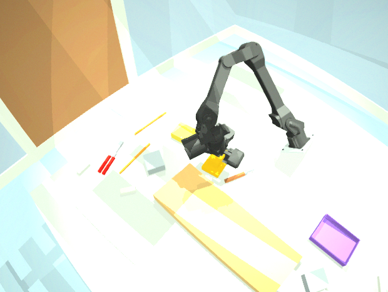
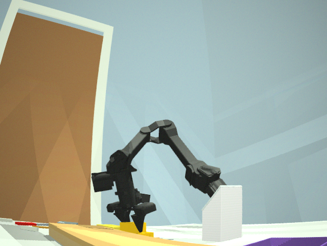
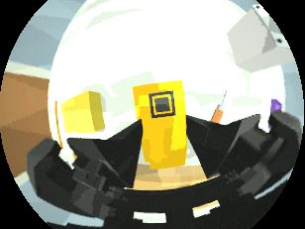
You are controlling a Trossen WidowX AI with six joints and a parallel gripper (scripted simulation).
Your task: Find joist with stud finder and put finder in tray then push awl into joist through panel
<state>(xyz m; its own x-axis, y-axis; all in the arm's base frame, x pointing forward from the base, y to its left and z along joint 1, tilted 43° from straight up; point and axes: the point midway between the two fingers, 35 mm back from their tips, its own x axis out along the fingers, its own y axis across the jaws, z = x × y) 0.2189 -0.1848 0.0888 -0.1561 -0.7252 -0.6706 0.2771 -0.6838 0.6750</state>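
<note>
My gripper tip is now 20 mm past the awl, 110 mm to the right of it and 20 mm above it. The rest, counted from my gripper tip: purple tray 80 mm behind, 530 mm to the left, 10 mm below; then yellow block 20 mm ahead, 160 mm to the right, 10 mm below; then yellow stud finder 20 mm above.
</note>
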